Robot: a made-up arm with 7 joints.
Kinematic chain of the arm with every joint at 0, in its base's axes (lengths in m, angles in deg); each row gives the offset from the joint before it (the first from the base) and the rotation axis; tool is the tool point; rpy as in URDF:
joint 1: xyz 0 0 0.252 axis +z
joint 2: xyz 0 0 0 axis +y
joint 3: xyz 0 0 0.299 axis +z
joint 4: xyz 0.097 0 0 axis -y
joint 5: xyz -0.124 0 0.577 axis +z
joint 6: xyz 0 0 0 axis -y
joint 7: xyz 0.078 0 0 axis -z
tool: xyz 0 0 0 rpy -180 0 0
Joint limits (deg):
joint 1: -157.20..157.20
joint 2: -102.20..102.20
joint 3: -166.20..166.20
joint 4: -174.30..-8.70
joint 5: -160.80..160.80
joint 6: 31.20..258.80
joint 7: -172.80..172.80
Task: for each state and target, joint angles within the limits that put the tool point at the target. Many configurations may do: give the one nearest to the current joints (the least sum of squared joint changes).
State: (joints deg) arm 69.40 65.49 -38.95 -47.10 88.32 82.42 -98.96
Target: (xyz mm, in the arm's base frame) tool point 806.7 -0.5 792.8
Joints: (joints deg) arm 31.65 36.61 -62.15 -45.93 88.46 86.91 -98.96
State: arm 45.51 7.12 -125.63 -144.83 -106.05 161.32 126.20
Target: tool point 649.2 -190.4 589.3
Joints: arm 79.50 28.15 -114.06 -103.57 -101.28 164.20 126.20
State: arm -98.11 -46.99 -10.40 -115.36 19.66 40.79 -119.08
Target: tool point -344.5 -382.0 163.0
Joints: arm -110.59 -14.15 -25.09 -148.81 17.06 41.18 -119.08
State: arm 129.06 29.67 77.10 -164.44 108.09 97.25 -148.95
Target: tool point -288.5 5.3 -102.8
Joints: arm 112.16 11.09 58.71 -170.68 108.07 102.43 -148.95
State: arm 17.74 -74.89 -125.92 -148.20 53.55 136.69 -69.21
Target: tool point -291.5 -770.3 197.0
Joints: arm 11.36 -59.02 -108.19 -99.98 48.78 134.33 -69.21
